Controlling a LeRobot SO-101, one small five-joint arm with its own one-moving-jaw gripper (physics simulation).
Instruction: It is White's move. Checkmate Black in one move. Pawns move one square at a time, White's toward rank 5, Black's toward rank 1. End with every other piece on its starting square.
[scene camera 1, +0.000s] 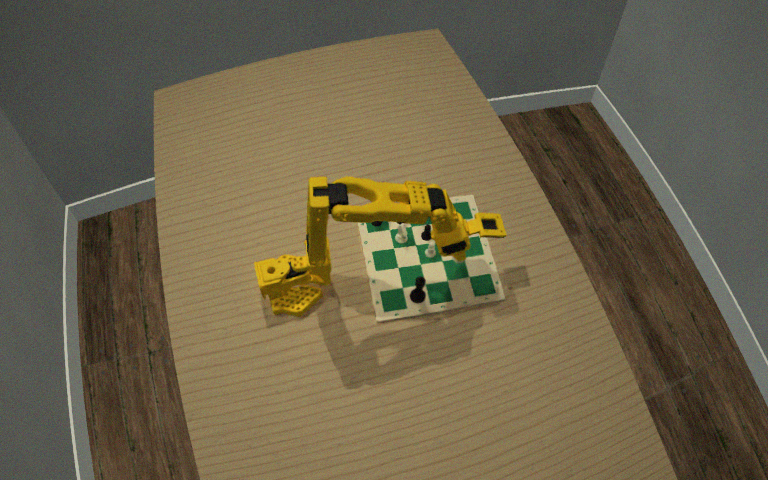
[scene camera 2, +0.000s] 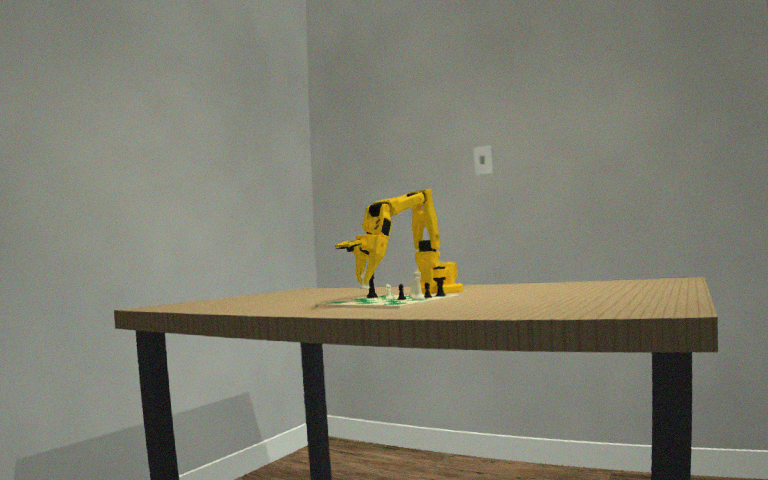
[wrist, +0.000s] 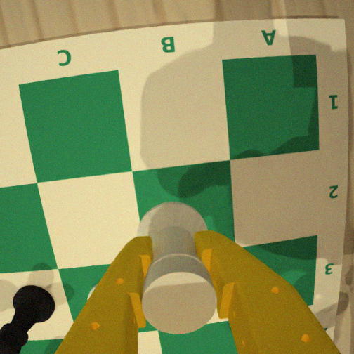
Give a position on a chessboard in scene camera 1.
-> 392, 268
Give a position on a chessboard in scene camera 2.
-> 363, 302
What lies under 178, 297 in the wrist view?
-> A white rook.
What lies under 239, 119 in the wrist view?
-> A chessboard.
